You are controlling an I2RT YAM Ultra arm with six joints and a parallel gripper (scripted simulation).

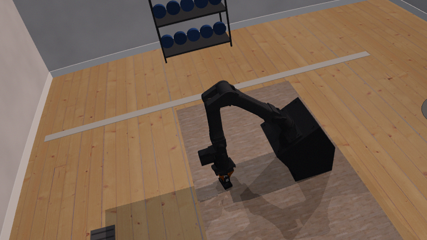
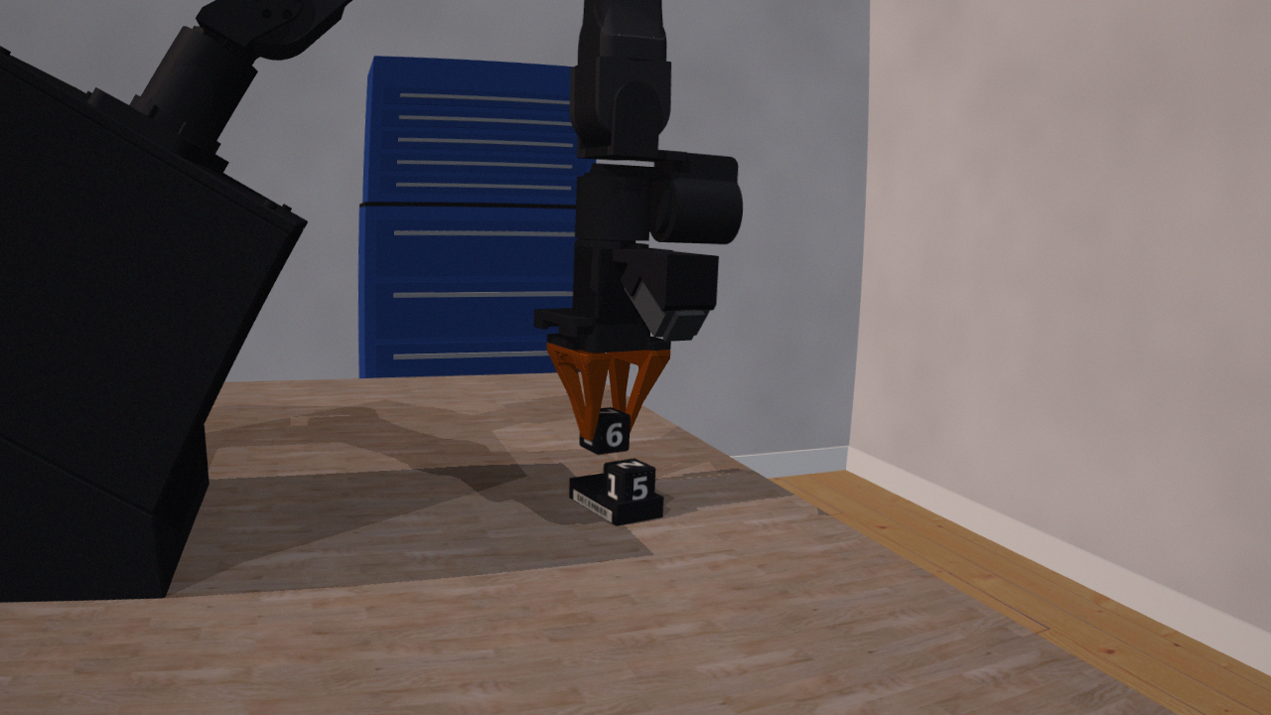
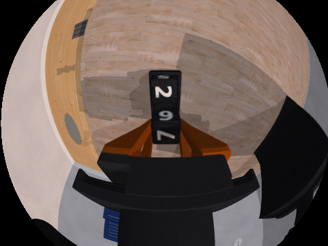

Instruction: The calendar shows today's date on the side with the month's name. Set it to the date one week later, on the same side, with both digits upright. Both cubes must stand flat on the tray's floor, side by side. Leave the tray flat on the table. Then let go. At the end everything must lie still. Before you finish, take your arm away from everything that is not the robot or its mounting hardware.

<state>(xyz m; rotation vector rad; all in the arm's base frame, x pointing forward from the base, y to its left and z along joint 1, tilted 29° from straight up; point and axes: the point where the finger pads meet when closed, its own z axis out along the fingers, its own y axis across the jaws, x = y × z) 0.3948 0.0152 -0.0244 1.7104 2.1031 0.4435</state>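
My gripper is now 5 cm above the black tray and 2 cm to the left of it.
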